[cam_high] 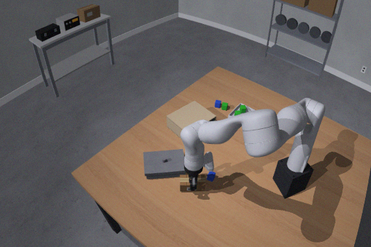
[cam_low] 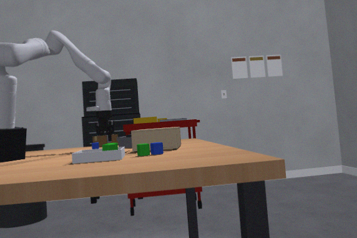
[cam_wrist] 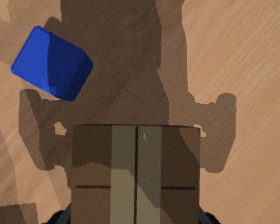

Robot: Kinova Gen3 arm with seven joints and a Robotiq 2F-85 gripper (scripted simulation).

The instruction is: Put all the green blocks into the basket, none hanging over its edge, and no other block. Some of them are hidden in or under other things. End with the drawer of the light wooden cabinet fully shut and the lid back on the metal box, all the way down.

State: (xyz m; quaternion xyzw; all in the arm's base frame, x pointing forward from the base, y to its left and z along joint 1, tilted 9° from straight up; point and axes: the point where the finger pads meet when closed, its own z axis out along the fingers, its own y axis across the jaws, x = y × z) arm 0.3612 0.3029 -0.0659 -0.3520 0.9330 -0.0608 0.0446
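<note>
Now: hand 230 mm short of the drawer, 300 mm to the left of it and 10 mm above it. From my hand the other things lie so: grey lid (170 mm ahead); cardboard box (right at my hand); metal box (170 mm ahead, 20 mm below).
</note>
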